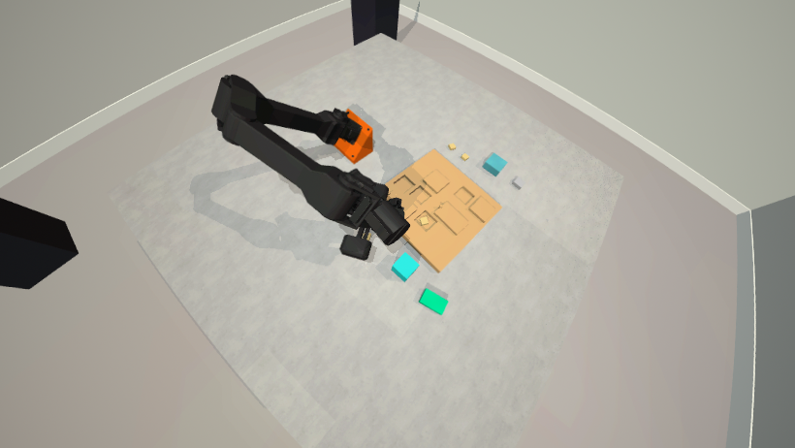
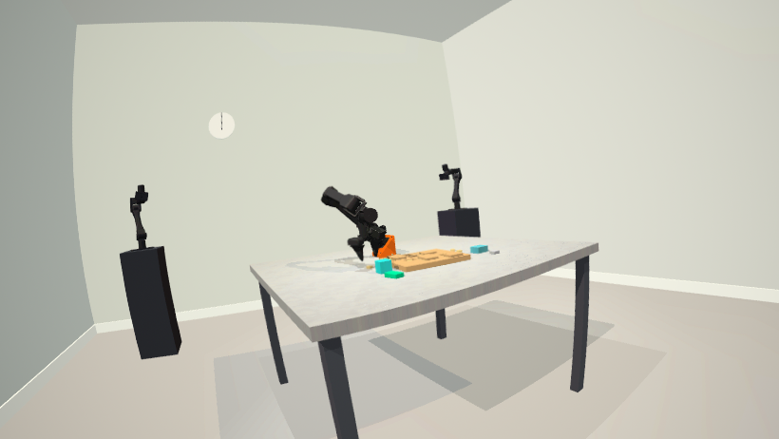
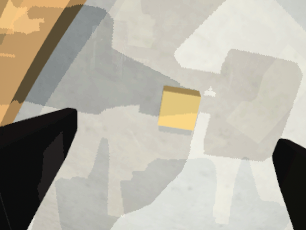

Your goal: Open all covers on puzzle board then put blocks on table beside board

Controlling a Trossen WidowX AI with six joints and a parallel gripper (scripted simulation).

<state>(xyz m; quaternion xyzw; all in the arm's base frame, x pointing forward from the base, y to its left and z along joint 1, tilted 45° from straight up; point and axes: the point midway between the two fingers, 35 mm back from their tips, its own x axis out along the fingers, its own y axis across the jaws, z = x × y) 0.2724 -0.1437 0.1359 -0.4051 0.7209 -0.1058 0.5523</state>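
The cyan block is 14 cm ahead of my gripper tip and 2 cm below it. Round my gripper tip: green block (25 cm ahead, 1 cm to the right, 3 cm below); then small grey block (23 cm ahead, 49 cm to the left, 3 cm below).
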